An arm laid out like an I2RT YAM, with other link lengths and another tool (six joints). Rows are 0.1 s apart.
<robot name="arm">
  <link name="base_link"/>
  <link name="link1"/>
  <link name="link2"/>
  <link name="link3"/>
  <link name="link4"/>
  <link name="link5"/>
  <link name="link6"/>
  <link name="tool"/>
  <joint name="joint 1" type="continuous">
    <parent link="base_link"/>
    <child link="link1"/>
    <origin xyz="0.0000 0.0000 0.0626" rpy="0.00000 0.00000 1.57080"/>
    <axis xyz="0 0 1"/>
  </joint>
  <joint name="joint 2" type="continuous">
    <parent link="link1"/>
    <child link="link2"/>
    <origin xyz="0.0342 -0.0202 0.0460" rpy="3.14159 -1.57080 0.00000"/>
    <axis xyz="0 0 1"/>
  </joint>
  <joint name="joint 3" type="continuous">
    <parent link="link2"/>
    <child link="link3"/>
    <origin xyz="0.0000 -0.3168 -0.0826" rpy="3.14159 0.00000 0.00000"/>
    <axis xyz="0 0 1"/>
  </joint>
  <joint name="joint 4" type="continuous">
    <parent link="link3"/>
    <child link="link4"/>
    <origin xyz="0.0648 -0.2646 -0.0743" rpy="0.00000 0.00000 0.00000"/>
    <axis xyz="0 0 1"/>
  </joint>
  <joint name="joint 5" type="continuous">
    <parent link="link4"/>
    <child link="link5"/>
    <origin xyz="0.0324 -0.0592 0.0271" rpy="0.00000 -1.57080 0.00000"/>
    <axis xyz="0 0 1"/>
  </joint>
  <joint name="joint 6" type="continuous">
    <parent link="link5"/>
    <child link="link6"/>
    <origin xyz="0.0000 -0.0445 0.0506" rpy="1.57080 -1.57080 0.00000"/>
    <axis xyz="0 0 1"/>
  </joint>
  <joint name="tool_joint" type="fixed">
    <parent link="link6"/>
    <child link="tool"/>
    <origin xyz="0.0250 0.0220 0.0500" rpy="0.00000 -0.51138 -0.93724"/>
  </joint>
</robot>
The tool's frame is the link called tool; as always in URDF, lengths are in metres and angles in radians. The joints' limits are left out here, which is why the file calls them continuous.
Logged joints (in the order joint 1, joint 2, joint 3, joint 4, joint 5, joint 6), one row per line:
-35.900, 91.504, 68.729, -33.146, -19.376, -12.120
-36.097, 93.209, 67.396, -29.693, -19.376, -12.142
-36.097, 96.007, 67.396, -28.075, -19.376, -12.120
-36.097, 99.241, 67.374, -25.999, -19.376, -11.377
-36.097, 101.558, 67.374, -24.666, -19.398, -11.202
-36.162, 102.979, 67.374, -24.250, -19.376, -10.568
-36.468, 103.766, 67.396, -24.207, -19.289, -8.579
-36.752, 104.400, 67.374, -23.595, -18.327, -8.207
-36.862, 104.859, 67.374, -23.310, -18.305, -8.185
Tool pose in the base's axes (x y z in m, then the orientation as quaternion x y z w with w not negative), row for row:
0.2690, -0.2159, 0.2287, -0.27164, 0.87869, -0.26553, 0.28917
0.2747, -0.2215, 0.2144, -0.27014, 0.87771, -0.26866, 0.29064
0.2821, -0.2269, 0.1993, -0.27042, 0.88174, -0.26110, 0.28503
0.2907, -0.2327, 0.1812, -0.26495, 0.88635, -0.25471, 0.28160
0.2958, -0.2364, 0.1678, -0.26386, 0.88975, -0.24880, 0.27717
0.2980, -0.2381, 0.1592, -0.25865, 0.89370, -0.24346, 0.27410
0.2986, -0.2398, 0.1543, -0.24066, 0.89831, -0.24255, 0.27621
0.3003, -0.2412, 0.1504, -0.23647, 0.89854, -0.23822, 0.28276
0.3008, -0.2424, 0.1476, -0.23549, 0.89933, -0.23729, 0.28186
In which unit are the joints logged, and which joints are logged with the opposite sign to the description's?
The joints are logged in degrees. Opposite sign: joint 5.
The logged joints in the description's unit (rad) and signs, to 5 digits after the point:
-0.62657, 1.59705, 1.19955, -0.57851, 0.33817, -0.21153
-0.63001, 1.62680, 1.17628, -0.51824, 0.33817, -0.21192
-0.63001, 1.67564, 1.17628, -0.49000, 0.33817, -0.21153
-0.63001, 1.73208, 1.17590, -0.45377, 0.33817, -0.19857
-0.63001, 1.77252, 1.17590, -0.43050, 0.33856, -0.19551
-0.63115, 1.79732, 1.17590, -0.42324, 0.33817, -0.18445
-0.63649, 1.81106, 1.17628, -0.42249, 0.33666, -0.14973
-0.64144, 1.82212, 1.17590, -0.41181, 0.31987, -0.14324
-0.64336, 1.83013, 1.17590, -0.40684, 0.31948, -0.14286

